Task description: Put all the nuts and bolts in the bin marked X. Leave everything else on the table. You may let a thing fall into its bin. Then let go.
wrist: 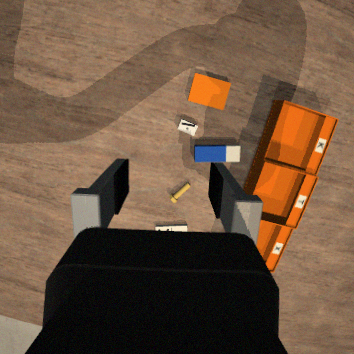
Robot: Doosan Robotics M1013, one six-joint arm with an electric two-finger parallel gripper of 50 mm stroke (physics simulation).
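Frame: origin at the arm's base, x back, y right, z up, level; metres.
Seen in the pictures: gripper, between the fingertips: (pixel 168 177).
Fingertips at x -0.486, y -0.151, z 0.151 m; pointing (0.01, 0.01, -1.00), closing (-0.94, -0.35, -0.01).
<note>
Offsets run from my fingertips to a thing's top centre. "pt": to the spot under its first point.
A brass-coloured bolt @(dx -0.045, dy +0.079, dz -0.218 m) (pixel 180 192) lies aslant on the table, between the lines of the two fingers and slightly right of their middle. My gripper (pixel 168 177) is open and empty, above the table, with one finger on each side of the bolt in the view. The bin marked X @(pt dx -0.219, dy +0.079, dz -0.196 m) (pixel 284 238) is the lowest of three joined orange bins at the right; its near left part is hidden behind my right finger and the gripper body. No nut shows in the view.
The bin marked T @(dx -0.173, dy +0.019, dz -0.185 m) (pixel 308 192) and the bin marked K @(pt dx -0.196, dy -0.091, dz -0.196 m) (pixel 328 131) adjoin it above. A blue and white block @(dx -0.070, dy +0.003, dz -0.218 m) (pixel 210 153), a small white piece with a black mark @(dx -0.016, dy -0.015, dz -0.220 m) (pixel 188 127) and an orange block @(dx -0.024, dy -0.072, dz -0.221 m) (pixel 209 91) lie beyond the bolt. A white domino @(dx -0.059, dy +0.149, dz -0.224 m) (pixel 172 228) is partly hidden by the gripper body.
</note>
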